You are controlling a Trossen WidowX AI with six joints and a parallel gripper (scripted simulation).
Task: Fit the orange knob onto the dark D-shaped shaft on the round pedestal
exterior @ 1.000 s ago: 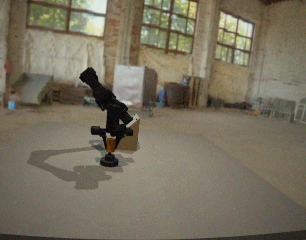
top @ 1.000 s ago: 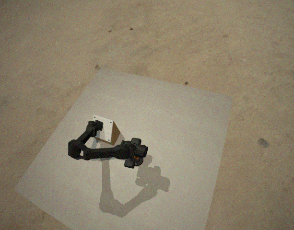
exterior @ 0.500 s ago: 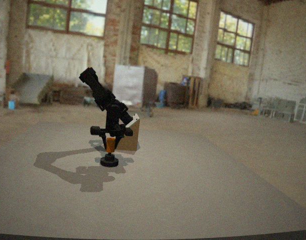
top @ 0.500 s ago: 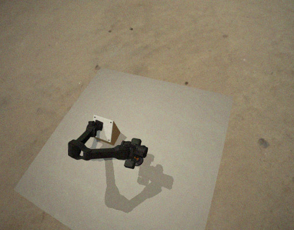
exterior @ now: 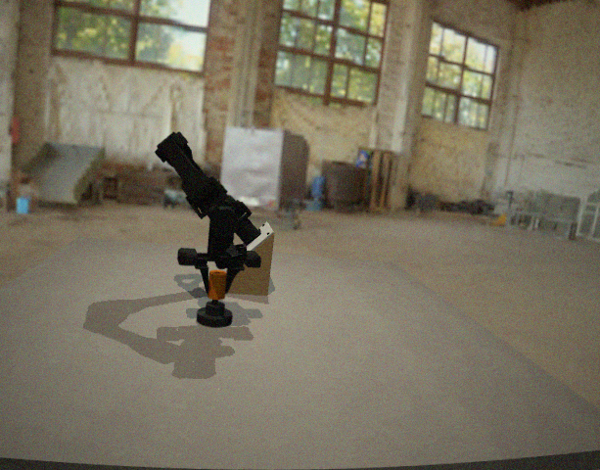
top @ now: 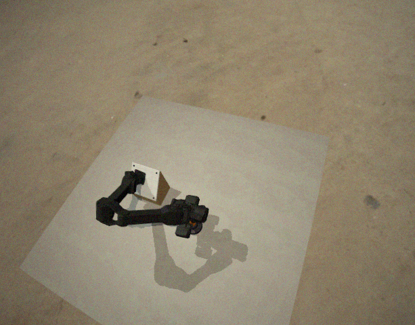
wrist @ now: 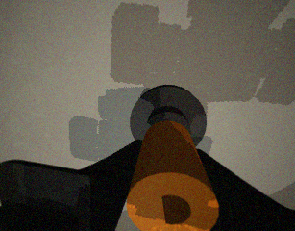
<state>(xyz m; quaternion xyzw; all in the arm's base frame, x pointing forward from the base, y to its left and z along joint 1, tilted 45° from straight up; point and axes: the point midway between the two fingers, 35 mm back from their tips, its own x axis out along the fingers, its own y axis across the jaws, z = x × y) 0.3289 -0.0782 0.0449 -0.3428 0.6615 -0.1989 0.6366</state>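
The round dark pedestal is 4 cm below my gripper tip. The rest, counted from my gripper tip: orange knob 2 cm above.
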